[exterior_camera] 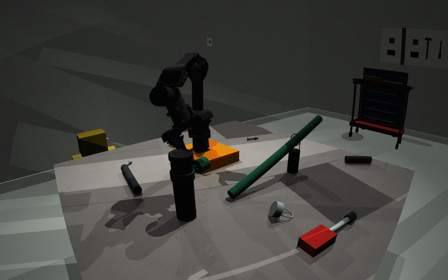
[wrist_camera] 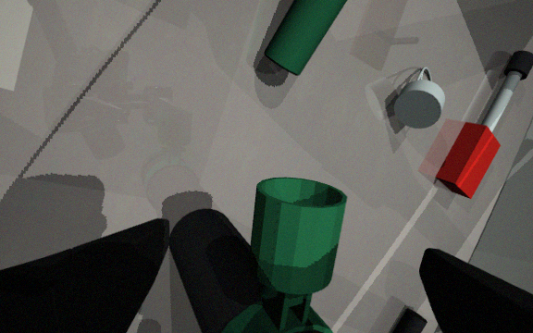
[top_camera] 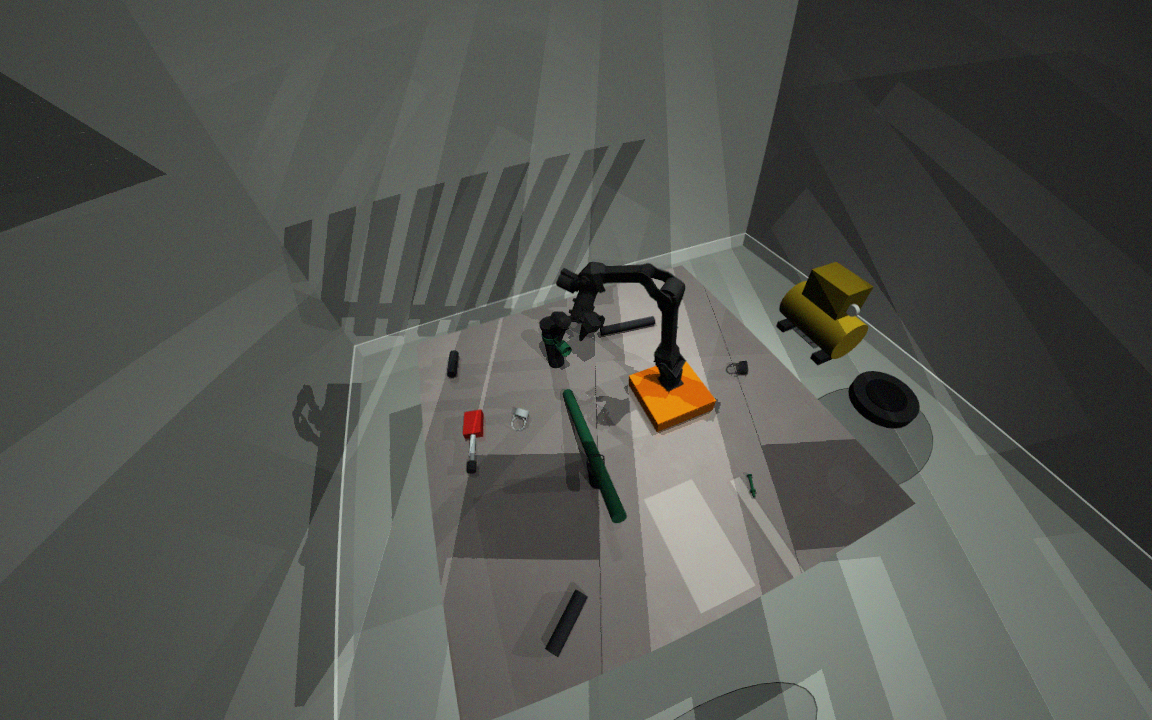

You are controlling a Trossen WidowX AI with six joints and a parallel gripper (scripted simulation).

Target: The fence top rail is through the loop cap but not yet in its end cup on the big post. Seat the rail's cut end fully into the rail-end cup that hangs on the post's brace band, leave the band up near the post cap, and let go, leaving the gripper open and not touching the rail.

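Right now the green rail-end cup is 30 mm below my gripper tip, 30 mm ahead of it and 20 mm to the right of it.
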